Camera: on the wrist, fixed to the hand. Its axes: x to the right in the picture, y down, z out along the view.
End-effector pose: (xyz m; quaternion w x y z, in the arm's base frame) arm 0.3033 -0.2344 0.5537 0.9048 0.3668 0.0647 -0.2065
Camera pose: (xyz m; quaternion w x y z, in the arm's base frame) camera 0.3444 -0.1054 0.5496 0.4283 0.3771 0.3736 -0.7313
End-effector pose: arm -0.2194 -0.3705 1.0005 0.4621 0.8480 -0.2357 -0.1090
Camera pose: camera -0.2143 -0.3454 1.1336 0.1466 0.8404 0.4550 -0.2553
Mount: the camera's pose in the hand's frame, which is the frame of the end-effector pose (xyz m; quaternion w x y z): -0.0037 0.0980 -0.0935 0.7010 0.1543 0.1199 -0.6859
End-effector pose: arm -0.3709 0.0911 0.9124 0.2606 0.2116 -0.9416 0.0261
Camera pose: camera -0.3636 0.1965 0.9972 0.2808 0.8312 -0.4796 0.0102
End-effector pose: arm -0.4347 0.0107 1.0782 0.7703 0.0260 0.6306 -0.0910
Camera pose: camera -0.5088 0.1218 1.0555 0.3979 -0.2845 0.5382 -0.6863
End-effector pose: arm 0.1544 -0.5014 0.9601 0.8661 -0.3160 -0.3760 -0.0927
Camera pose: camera 0.2463 -0.4826 0.8623 0.6374 0.1811 -0.3908 -0.6389
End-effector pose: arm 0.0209 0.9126 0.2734 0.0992 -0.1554 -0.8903 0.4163
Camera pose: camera 0.0720 1.0370 0.2568 0.4858 0.4671 -0.6546 0.3425
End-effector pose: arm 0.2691 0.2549 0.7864 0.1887 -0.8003 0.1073 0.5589
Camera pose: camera 0.3102 0.1265 0.8004 0.6262 -0.6725 -0.3648 0.1498
